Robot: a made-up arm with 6 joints. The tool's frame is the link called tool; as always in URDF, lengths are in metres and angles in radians. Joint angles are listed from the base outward.
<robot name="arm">
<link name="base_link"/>
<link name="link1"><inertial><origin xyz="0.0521 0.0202 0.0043"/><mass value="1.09"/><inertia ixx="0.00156" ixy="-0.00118" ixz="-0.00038" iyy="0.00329" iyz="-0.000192" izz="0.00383"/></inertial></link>
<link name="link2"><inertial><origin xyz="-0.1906 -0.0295 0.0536"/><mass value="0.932"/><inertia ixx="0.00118" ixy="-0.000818" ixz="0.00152" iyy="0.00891" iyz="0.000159" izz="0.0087"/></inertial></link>
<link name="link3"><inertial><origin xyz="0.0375 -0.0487 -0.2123"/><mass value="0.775"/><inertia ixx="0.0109" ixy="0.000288" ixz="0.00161" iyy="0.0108" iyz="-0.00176" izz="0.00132"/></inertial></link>
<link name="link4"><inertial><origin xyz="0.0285 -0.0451 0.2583"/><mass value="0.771"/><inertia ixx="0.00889" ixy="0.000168" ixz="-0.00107" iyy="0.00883" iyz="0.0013" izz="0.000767"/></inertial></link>
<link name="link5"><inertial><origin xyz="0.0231 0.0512 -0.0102"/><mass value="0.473"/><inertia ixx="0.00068" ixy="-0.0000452" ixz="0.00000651" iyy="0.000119" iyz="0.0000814" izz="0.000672"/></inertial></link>
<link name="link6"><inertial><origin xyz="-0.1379 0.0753 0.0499"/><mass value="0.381"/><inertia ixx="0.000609" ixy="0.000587" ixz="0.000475" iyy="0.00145" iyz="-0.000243" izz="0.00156"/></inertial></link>
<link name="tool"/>
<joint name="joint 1" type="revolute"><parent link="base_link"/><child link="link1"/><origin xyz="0 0 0.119" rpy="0 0 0"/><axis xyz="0 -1 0"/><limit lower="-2.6" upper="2.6"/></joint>
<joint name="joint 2" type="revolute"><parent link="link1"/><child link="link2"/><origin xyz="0.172 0.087 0.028" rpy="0 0 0"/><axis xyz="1 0 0"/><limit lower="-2.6" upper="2.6"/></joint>
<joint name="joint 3" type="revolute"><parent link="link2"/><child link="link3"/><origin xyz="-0.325 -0.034 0.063" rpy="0 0 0"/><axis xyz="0 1 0"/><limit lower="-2.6" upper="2.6"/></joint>
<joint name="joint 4" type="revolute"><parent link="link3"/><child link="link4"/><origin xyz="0.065 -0.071 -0.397" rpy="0 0 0"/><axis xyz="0 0 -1"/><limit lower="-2.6" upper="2.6"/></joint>
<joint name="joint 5" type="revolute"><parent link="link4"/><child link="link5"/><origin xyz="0.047 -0.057 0.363" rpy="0 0 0"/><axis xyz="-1 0 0"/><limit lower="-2.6" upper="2.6"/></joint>
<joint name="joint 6" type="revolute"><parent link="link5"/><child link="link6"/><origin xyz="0.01 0.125 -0.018" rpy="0 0 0"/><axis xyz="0 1 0"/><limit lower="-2.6" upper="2.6"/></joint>
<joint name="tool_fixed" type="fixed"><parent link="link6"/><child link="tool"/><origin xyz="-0.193 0.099 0.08" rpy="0 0 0"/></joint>
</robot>
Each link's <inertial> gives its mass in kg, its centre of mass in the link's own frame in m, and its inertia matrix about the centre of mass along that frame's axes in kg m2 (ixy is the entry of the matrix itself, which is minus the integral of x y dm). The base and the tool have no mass. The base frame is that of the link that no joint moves.
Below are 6 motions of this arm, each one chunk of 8 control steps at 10 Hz.
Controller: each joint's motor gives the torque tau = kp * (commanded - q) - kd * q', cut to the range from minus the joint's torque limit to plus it. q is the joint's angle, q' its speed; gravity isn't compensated. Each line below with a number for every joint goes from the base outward.
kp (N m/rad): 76 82 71 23 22 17
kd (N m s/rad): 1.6 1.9 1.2 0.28 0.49 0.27
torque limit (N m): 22 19 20 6.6 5.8 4.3
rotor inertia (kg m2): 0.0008 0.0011 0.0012 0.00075 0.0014 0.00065
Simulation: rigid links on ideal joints. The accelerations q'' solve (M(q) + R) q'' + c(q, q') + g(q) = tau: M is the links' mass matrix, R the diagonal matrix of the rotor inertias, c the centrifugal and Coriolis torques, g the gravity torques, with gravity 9.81 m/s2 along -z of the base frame. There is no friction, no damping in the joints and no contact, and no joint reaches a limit. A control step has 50 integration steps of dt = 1/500 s. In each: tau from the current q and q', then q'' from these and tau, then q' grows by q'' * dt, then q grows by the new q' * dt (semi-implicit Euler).
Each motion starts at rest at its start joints. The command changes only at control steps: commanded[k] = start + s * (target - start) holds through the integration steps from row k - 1 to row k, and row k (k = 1, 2, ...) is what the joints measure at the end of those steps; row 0 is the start. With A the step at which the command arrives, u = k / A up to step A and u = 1 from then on. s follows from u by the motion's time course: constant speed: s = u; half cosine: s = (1 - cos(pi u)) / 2; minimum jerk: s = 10 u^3 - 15 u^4 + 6 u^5; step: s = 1 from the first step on.
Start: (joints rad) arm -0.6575 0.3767 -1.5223 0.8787 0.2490 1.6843
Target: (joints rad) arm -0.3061 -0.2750 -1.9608 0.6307 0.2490 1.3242
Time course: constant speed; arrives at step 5
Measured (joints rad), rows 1 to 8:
1: -0.6154 0.2856 -1.5688 0.8443 0.2856 1.6145
2: -0.5426 0.1208 -1.6827 0.7493 0.2697 1.5122
3: -0.4478 -0.0184 -1.7815 0.6973 0.2439 1.4249
4: -0.3728 -0.1417 -1.8638 0.6611 0.2401 1.3621
5: -0.3062 -0.2882 -1.9505 0.5956 0.2468 1.2848
6: -0.2709 -0.2797 -1.9525 0.6045 0.2184 1.2687
7: -0.3141 -0.2374 -1.9198 0.6644 0.2342 1.3146
8: -0.3449 -0.2580 -1.9053 0.6316 0.2706 1.2972

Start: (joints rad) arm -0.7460 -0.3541 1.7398 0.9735 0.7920 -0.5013
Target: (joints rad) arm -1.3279 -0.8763 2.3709 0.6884 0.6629 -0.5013
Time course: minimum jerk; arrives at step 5
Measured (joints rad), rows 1 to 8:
1: -0.7446 -0.3654 1.7344 0.9537 0.7324 -0.4596
2: -0.8190 -0.5049 1.8930 0.8822 0.6732 -0.4406
3: -1.1302 -0.7373 2.2169 0.7668 0.6866 -0.4880
4: -1.5245 -0.8664 2.4689 0.7184 0.7323 -0.5322
5: -1.6411 -0.8623 2.4907 0.7164 0.7394 -0.5361
6: -1.4323 -0.8655 2.4021 0.6919 0.6883 -0.5137
7: -1.2322 -0.8886 2.3250 0.6892 0.5967 -0.4477
8: -1.2664 -0.8869 2.3440 0.6873 0.6043 -0.4581

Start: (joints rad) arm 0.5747 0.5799 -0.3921 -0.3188 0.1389 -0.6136
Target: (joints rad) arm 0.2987 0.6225 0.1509 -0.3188 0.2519 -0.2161
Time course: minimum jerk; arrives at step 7
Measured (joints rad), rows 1 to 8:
1: 0.5666 0.6033 -0.3147 -0.3258 0.1768 -0.6186
2: 0.5244 0.6046 -0.2461 -0.3229 0.1767 -0.5571
3: 0.4634 0.6149 -0.1138 -0.3264 0.2138 -0.4800
4: 0.3874 0.6273 0.0340 -0.3221 0.2431 -0.3755
5: 0.3345 0.6330 0.1361 -0.3162 0.2677 -0.2908
6: 0.3154 0.6356 0.1801 -0.3154 0.2865 -0.2501
7: 0.3198 0.6345 0.1764 -0.3153 0.2918 -0.2451
8: 0.3234 0.6342 0.1738 -0.3171 0.2959 -0.2491

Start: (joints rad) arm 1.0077 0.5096 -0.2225 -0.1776 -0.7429 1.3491
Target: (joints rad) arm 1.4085 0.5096 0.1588 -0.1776 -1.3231 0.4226
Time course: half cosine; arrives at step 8
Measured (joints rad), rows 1 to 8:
1: 1.0311 0.5354 -0.1656 -0.1529 -0.7622 1.2729
2: 1.0691 0.5366 -0.1245 -0.1443 -0.8402 1.1734
3: 1.1430 0.5330 -0.0722 -0.1379 -0.9242 1.0074
4: 1.2152 0.5349 0.0069 -0.1297 -1.0417 0.8347
5: 1.2873 0.5319 0.0827 -0.1288 -1.1513 0.6647
6: 1.3517 0.5252 0.1404 -0.1312 -1.2403 0.5195
7: 1.3909 0.5206 0.1813 -0.1366 -1.3014 0.4274
8: 1.4018 0.5167 0.1944 -0.1427 -1.3224 0.3985

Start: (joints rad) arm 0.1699 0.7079 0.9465 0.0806 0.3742 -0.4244
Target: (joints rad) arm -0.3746 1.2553 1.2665 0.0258 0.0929 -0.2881
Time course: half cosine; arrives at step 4
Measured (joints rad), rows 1 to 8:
1: 0.1532 0.8134 0.9803 0.0478 0.3709 -0.4303
2: -0.0382 1.0150 1.0902 0.0081 0.2664 -0.3717
3: -0.3192 1.1909 1.2477 0.0058 0.1156 -0.2773
4: -0.3908 1.2632 1.2721 0.0274 0.0579 -0.2517
5: -0.2712 1.2573 1.2373 0.0410 0.0994 -0.2943
6: -0.2530 1.2579 1.2317 0.0340 0.1083 -0.2990
7: -0.3194 1.2587 1.2557 0.0377 0.0857 -0.2767
8: -0.3176 1.2589 1.2523 0.0368 0.0848 -0.2780

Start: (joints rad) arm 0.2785 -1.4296 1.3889 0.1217 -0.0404 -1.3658
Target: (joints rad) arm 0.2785 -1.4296 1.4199 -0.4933 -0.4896 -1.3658
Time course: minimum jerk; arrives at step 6
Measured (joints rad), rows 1 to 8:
1: 0.3606 -1.4203 1.3957 0.0738 -0.0579 -1.3680
2: 0.4234 -1.4122 1.4091 -0.0543 -0.1607 -1.3497
3: 0.3743 -1.4155 1.4132 -0.2383 -0.2829 -1.3438
4: 0.3399 -1.4209 1.4198 -0.4096 -0.4049 -1.3484
5: 0.3683 -1.4225 1.4259 -0.4971 -0.4721 -1.3732
6: 0.3808 -1.4251 1.4261 -0.5004 -0.4715 -1.3953
7: 0.3629 -1.4261 1.4244 -0.5020 -0.4720 -1.3908
8: 0.3584 -1.4262 1.4242 -0.5026 -0.4739 -1.3891

